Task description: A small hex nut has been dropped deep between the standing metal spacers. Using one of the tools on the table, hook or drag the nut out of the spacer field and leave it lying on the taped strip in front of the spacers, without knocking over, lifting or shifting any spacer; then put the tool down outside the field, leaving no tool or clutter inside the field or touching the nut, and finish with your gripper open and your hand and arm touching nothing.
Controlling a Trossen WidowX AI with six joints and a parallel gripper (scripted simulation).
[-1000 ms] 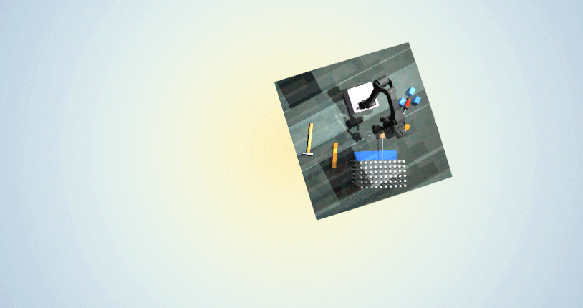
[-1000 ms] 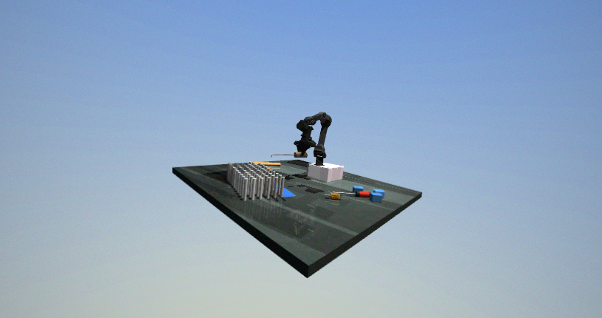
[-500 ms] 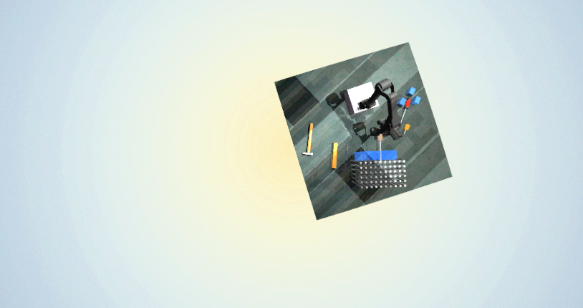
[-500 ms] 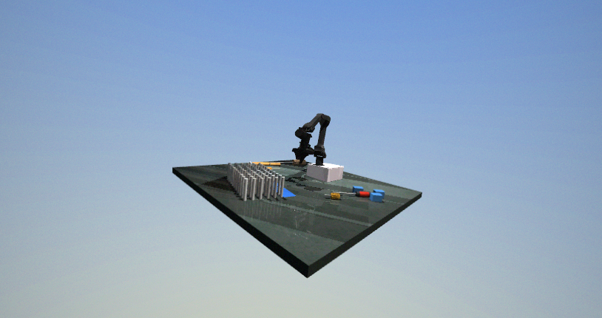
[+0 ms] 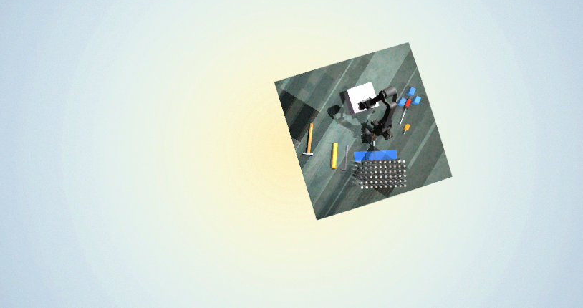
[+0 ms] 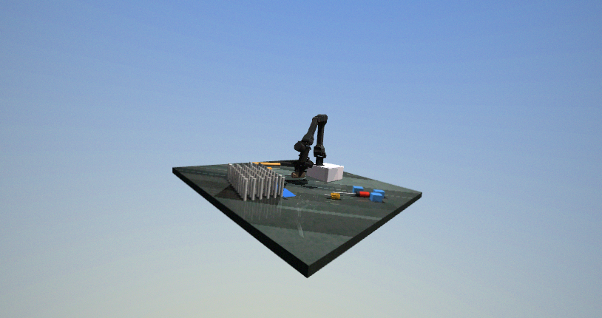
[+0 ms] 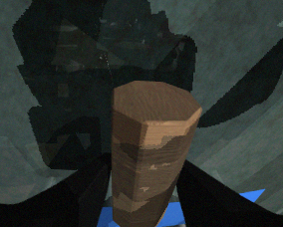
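Right now my gripper tip is 180 mm short of the blue taped strip, 50 mm above it and 40 mm to the left of it. Also, from my gripper tip: yellow screwdriver (310 mm to the left, 80 mm ahead, 30 mm below); then hex nut (310 mm ahead, 130 mm to the right, 50 mm below); then orange bar (370 mm to the right, 30 mm below, 20 mm ahead).
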